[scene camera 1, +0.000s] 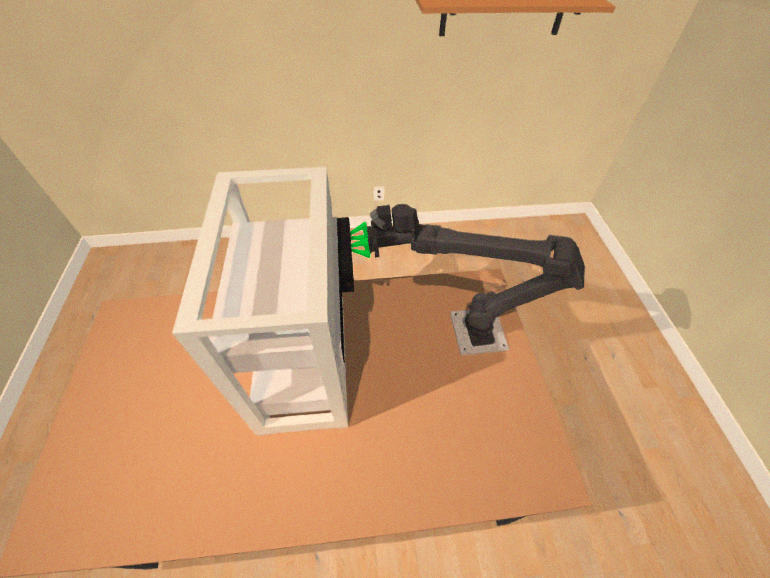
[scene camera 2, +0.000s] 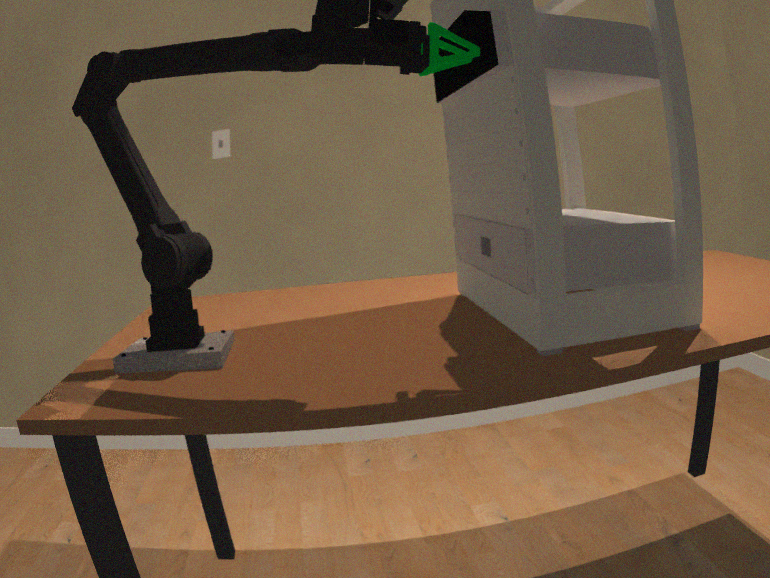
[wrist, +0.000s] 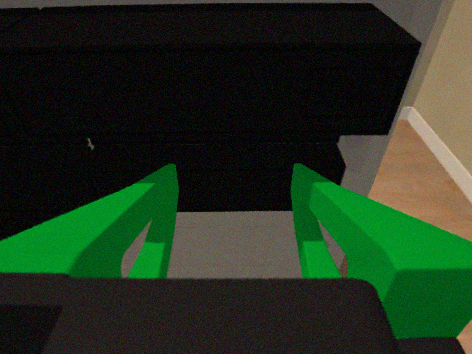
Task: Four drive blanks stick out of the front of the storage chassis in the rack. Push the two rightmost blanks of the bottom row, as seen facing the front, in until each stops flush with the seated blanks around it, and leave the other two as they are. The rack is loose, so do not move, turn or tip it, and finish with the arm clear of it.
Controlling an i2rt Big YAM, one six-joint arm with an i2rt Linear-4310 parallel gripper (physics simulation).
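Note:
The loose white rack stands upright on the table. Black blanks on the chassis front stick out as a dark block. In the wrist view, the rightmost bottom-row blank lies below a black upper row that juts further out. The bottom-row blank to its left reaches lower in view and looks further out. My gripper is partly open and empty, its two green fingertips at the face of the rightmost bottom blank; contact cannot be told.
The arm's base plate is fixed on the brown table. The back wall stands behind, with a wall shelf high up. A grey chassis surface lies below the bottom blanks.

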